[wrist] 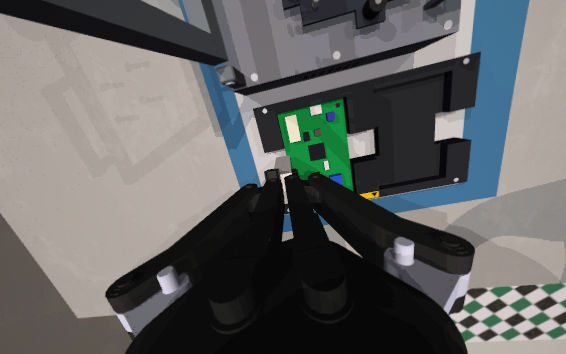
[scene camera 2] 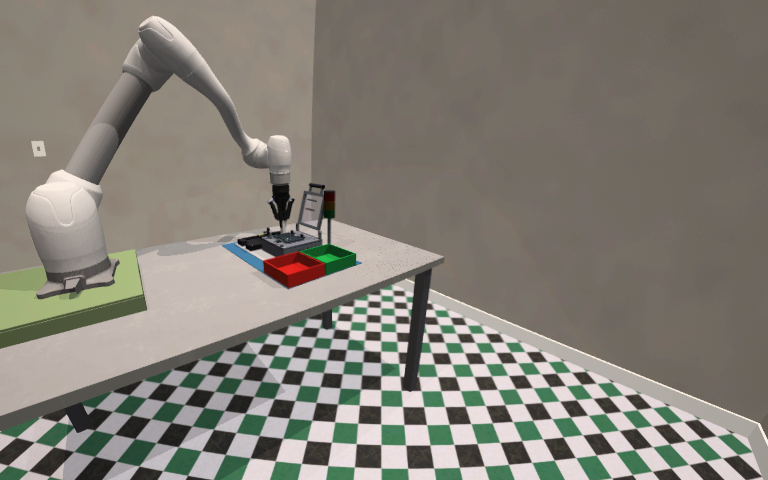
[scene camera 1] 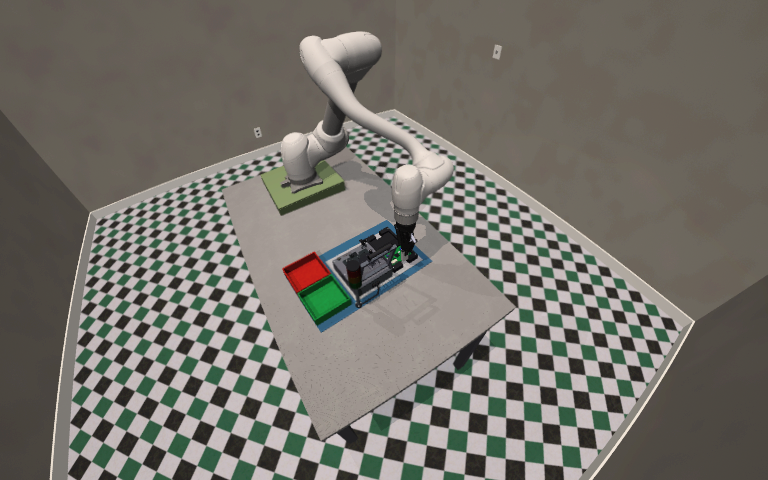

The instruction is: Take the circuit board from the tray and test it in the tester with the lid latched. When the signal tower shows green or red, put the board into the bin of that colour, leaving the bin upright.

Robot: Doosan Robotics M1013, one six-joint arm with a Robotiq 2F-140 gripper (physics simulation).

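Frame: origin at the arm's base, x ahead, y down, z left, level; millimetres.
Seen in the pictures: gripper, fingertip midpoint: (wrist: 284,167) (scene camera 1: 404,259); arm's base, origin of the base link: (scene camera 2: 83,278) (scene camera 1: 303,180).
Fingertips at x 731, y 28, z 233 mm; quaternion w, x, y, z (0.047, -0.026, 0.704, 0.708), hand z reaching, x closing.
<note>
Offsets run from my fingertips to a thing's top centre. "pt": to the spot under its first point. Level surfaces: height alone.
The green circuit board {dx -39, dy +0, dz -12 mm} (wrist: 317,150) (scene camera 1: 395,258) lies in the left part of the black tray {pt dx -176, dy +0, dz -81 mm} (wrist: 462,80). My gripper (wrist: 284,167) (scene camera 2: 282,227) is shut with nothing between its fingers. In the wrist view its fingertips are at the board's left edge, by the tray's side notch; whether they touch the board I cannot tell. The grey tester (scene camera 2: 289,243) (wrist: 280,30) is beside the tray, with its lid (scene camera 2: 310,209) standing open. The signal tower {pt dx +90, dy -180, dz -281 mm} (scene camera 2: 329,204) (scene camera 1: 353,275) shows no clearly lit lamp. The red bin {dx -119, dy -19, dz -401 mm} (scene camera 1: 306,272) (scene camera 2: 293,269) and green bin {dx +29, dy -19, dz -375 mm} (scene camera 1: 324,299) (scene camera 2: 329,258) stand upright.
The tray, tester and bins are on a blue mat {dy +26 mm} (scene camera 1: 423,260) (wrist: 500,100) on the grey table {dy +28 mm} (scene camera 1: 362,362) (scene camera 2: 186,294). The raised lid frame and the tower's thin pole {pt dx +98, dy -69, dz -267 mm} (scene camera 2: 329,230) rise beside the tester. The arm's base stands on a green block (scene camera 1: 308,200) (scene camera 2: 121,283).
</note>
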